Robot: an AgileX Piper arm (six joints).
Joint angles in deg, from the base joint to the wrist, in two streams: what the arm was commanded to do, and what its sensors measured. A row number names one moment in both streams.
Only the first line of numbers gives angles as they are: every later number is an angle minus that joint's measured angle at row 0.
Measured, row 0:
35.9, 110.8, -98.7, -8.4, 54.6, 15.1
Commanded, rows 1 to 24:
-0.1, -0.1, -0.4, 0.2, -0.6, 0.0
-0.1, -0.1, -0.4, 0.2, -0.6, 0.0
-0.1, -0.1, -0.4, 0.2, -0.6, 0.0
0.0, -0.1, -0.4, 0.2, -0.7, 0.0
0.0, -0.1, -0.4, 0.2, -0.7, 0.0
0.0, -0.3, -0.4, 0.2, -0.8, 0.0
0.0, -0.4, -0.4, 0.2, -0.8, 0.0
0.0, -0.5, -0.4, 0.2, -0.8, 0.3
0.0, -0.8, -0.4, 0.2, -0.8, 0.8
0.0, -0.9, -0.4, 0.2, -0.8, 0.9
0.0, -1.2, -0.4, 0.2, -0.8, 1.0
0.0, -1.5, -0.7, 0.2, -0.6, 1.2
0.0, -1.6, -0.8, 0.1, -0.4, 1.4
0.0, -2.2, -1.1, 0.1, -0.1, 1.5
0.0, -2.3, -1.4, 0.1, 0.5, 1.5
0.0, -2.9, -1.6, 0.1, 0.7, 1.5
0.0, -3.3, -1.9, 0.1, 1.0, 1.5
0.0, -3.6, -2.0, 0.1, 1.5, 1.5
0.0, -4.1, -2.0, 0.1, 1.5, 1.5
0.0, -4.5, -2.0, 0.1, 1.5, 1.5
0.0, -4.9, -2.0, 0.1, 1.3, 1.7
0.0, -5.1, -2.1, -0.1, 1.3, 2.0
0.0, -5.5, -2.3, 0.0, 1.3, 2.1
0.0, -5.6, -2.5, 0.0, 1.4, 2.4
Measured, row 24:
0.1, -3.6, -1.3, 0.7, 1.9, 2.1
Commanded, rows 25 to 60:
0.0, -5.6, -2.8, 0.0, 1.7, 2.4
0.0, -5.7, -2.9, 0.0, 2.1, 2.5
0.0, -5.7, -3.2, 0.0, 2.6, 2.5
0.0, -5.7, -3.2, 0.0, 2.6, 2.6
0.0, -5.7, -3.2, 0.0, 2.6, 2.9
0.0, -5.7, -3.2, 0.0, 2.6, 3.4
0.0, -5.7, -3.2, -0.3, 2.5, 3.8
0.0, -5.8, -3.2, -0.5, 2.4, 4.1
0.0, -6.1, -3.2, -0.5, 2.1, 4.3
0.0, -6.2, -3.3, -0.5, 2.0, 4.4
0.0, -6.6, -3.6, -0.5, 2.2, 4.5
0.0, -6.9, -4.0, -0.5, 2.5, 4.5
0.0, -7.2, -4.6, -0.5, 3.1, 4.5
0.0, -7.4, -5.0, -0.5, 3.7, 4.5
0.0, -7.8, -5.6, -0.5, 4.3, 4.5
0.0, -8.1, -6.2, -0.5, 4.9, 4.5
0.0, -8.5, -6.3, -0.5, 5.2, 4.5
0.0, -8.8, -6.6, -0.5, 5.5, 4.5
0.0, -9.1, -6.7, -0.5, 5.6, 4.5
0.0, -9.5, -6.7, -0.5, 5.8, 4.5
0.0, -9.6, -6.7, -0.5, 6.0, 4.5
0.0, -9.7, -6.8, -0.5, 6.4, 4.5
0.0, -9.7, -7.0, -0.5, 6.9, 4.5
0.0, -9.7, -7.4, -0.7, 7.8, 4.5
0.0, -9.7, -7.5, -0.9, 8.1, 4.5
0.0, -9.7, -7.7, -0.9, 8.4, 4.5
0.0, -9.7, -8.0, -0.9, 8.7, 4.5
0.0, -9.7, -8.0, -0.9, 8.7, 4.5
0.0, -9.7, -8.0, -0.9, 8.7, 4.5
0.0, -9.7, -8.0, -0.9, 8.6, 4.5
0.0, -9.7, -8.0, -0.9, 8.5, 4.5
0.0, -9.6, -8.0, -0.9, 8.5, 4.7
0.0, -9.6, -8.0, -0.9, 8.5, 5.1
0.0, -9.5, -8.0, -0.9, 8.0, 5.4
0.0, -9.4, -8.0, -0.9, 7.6, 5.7
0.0, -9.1, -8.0, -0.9, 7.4, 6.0
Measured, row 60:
0.1, -8.7, -7.3, 0.1, 9.1, 5.0
